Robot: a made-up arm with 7 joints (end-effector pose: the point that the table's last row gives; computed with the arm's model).
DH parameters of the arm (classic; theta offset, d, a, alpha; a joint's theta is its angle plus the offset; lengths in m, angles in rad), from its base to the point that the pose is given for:
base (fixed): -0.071 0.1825 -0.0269 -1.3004
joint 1: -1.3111 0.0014 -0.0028 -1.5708
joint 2: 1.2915 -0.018 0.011 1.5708
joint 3: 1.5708 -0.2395 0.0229 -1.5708
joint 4: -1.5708 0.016 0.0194 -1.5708
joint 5: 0 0.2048 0.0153 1.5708
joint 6: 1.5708 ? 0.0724 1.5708
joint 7: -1.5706 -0.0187 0 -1.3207
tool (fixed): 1.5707 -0.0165 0 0
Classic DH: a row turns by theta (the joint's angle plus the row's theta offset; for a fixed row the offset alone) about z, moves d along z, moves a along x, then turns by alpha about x.
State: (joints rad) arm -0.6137 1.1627 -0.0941 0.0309 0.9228 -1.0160 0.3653
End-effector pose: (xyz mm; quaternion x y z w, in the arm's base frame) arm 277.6 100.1 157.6 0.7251 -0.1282 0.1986 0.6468
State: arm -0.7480 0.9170 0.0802 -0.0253 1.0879 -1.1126 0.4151
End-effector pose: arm 273.1 71.0 196.9 0.6393 -0.2497 0.2540 0.6815
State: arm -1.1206 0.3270 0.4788 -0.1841 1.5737 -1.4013 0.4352
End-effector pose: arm 242.8 27.6 267.2 0.4954 -0.4125 0.3934 0.6555
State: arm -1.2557 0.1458 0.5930 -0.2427 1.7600 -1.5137 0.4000
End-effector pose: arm 233.6 13.0 281.3 0.4884 -0.4175 0.4283 0.6354
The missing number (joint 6, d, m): 0.027
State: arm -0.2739 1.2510 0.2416 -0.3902 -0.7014 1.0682 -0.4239
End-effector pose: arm 194.3 189.3 173.9 0.2836 0.8166 0.0177 0.5024
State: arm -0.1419 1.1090 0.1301 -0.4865 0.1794 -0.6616 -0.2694
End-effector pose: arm 181.8 81.6 180.1 0.6819 0.0834 0.0605 0.7242
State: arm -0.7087 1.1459 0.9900 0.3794 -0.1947 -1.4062 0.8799
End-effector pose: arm 71.6 312.8 336.5 -0.1828 -0.5528 0.3212 0.7469
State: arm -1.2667 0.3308 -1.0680 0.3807 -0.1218 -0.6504 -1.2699
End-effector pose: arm 312.6 -234.0 110.7 0.8667 -0.0280 -0.3972 0.3005
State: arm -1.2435 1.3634 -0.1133 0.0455 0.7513 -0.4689 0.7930
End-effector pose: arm 239.9 102.3 380.6 0.3339 -0.3730 0.5398 0.6767
